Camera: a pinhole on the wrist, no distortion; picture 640 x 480 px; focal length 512.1 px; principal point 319.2 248.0 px. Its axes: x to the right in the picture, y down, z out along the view. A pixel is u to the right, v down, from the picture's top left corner.
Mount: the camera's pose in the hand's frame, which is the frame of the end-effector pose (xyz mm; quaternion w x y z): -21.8 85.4 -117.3 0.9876 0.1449 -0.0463 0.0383
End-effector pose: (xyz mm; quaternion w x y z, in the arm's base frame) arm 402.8 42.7 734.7 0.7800 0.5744 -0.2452 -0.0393
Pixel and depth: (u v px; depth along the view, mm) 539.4 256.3 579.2
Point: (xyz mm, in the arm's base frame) 373.6 -444.1 843.6
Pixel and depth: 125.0 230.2 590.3
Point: -3.2 -263.7 619.6
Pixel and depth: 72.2 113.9 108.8
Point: 339.0 101.7 723.2
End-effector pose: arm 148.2 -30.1 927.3 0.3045 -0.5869 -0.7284 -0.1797
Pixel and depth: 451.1 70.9 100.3
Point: 179.0 -42.7 945.8
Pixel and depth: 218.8 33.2 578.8
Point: -224.1 -8.6 587.9
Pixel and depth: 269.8 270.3 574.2
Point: 5.1 129.0 527.4
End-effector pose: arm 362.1 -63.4 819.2 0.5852 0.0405 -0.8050 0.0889
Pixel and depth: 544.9 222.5 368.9
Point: 102.2 -134.3 854.3
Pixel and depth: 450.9 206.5 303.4
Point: 193.4 -115.8 801.2
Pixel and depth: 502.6 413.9 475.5
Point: -56.8 -32.0 780.7
